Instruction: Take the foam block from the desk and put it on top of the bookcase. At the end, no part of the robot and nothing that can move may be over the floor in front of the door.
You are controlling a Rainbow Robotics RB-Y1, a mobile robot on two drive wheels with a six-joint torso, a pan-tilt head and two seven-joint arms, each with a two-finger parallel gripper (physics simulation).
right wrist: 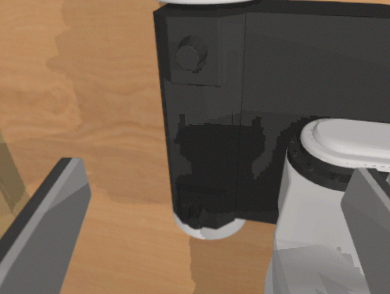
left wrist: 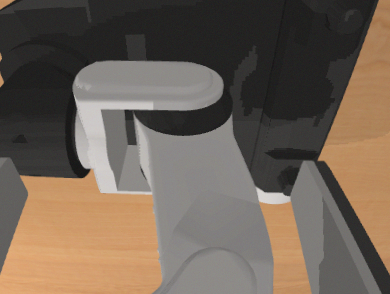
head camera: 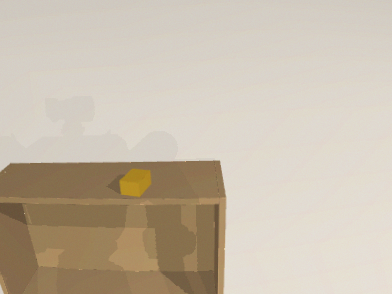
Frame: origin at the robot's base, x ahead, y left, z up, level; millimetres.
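Seen in the pictures: left gripper, fingertip midpoint: [left wrist: 156, 178]; right gripper, fingertip midpoint: [right wrist: 217, 181].
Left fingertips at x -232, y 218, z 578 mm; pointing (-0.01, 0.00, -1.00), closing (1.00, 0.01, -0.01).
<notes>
A point is followed by its place in that frame.
The yellow foam block [head camera: 135, 183] {x 753, y 159, z 1103 mm} rests on top of the brown bookcase [head camera: 190, 181] {x 849, y 5, z 1060 mm} in the head view, near the front edge of its top board. No gripper touches it in that view. My left gripper [left wrist: 156, 178] {x -232, y 218, z 578 mm} is open and empty, with its fingers wide apart over the robot's own grey torso links and dark base. My right gripper [right wrist: 217, 181] {x -108, y -246, z 584 mm} is also open and empty, over the other side of the base. Neither gripper shows in the head view. The desk and the door do not show in these views.
The robot's dark base [left wrist: 295, 90] {x -30, y 29, z 191 mm} [right wrist: 205, 105] {x -13, y -72, z 191 mm} stands on the wooden floor [left wrist: 80, 235] {x -644, y -776, z 1 mm} [right wrist: 115, 150] {x 310, y 203, z 1 mm}. A brown edge, probably the bookcase's, shows at the far left of the right wrist view. A pale wall [head camera: 300, 100] {x 1082, y -398, z 1260 mm} with the robot's shadow rises behind the bookcase.
</notes>
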